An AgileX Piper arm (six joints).
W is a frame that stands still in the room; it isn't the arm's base.
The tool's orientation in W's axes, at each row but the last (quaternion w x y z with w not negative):
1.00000, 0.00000, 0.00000, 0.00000
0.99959, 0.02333, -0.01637, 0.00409
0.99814, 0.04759, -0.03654, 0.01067
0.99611, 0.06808, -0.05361, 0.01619
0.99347, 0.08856, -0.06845, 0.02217
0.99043, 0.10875, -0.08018, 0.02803
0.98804, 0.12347, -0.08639, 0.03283
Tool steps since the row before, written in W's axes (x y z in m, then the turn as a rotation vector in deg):
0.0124, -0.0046, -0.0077, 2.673, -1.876, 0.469
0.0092, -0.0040, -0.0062, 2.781, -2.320, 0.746
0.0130, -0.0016, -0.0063, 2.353, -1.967, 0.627
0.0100, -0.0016, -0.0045, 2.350, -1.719, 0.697
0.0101, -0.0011, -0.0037, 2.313, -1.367, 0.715
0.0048, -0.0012, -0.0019, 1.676, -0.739, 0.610
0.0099, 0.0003, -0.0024, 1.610, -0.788, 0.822
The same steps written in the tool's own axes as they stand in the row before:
0.0124, -0.0046, -0.0077, 2.673, -1.876, 0.469
0.0090, -0.0044, -0.0063, 2.787, -2.308, 0.763
0.0125, -0.0025, -0.0070, 2.357, -1.957, 0.642
0.0094, -0.0026, -0.0053, 2.368, -1.702, 0.677
0.0094, -0.0023, -0.0047, 2.345, -1.351, 0.636
0.0044, -0.0019, -0.0023, 1.724, -0.714, 0.494
0.0093, -0.0011, -0.0040, 1.695, -0.705, 0.720

